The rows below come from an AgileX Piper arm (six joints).
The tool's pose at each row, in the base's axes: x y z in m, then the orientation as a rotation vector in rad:
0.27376 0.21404 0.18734 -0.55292 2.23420 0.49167
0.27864 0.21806 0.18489 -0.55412 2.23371 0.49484
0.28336 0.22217 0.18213 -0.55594 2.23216 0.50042
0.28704 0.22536 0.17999 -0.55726 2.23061 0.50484
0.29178 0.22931 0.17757 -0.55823 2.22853 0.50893
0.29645 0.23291 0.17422 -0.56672 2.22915 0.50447
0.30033 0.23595 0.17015 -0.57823 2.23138 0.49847
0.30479 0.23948 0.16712 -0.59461 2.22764 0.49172
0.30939 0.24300 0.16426 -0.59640 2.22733 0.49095
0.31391 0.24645 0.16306 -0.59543 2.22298 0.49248
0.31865 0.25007 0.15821 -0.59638 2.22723 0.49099
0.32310 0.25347 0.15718 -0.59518 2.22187 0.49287
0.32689 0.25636 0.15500 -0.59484 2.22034 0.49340
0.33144 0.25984 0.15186 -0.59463 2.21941 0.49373
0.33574 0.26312 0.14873 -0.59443 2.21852 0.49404
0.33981 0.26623 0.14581 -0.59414 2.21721 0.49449
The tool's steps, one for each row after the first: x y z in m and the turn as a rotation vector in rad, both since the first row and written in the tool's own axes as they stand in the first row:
-0.00206 0.00034 0.00645 -0.00269 -0.00019 0.00012
-0.00381 0.00079 0.01305 -0.00734 -0.00124 0.00030
-0.00518 0.00113 0.01818 -0.01097 -0.00240 0.00043
-0.00716 0.00150 0.02449 -0.01426 -0.00414 0.00052
-0.00832 0.00145 0.03117 -0.01392 -0.00081 -0.00632
-0.00832 0.00123 0.03756 -0.01351 0.00503 -0.01512
-0.00957 0.00129 0.04388 -0.01422 0.00694 -0.02917
-0.01103 0.00129 0.05017 -0.01428 0.00725 -0.03069
-0.01369 0.00157 0.05534 -0.01505 0.00286 -0.03092
-0.01375 0.00124 0.06302 -0.01430 0.00715 -0.03069
-0.01648 0.00154 0.06801 -0.01524 0.00174 -0.03098
-0.01782 0.00156 0.07307 -0.01551 0.00020 -0.03106
-0.01903 0.00151 0.07949 -0.01568 -0.00074 -0.03110
-0.02005 0.00143 0.08566 -0.01583 -0.00164 -0.03115
-0.02105 0.00137 0.09147 -0.01606 -0.00296 -0.03122

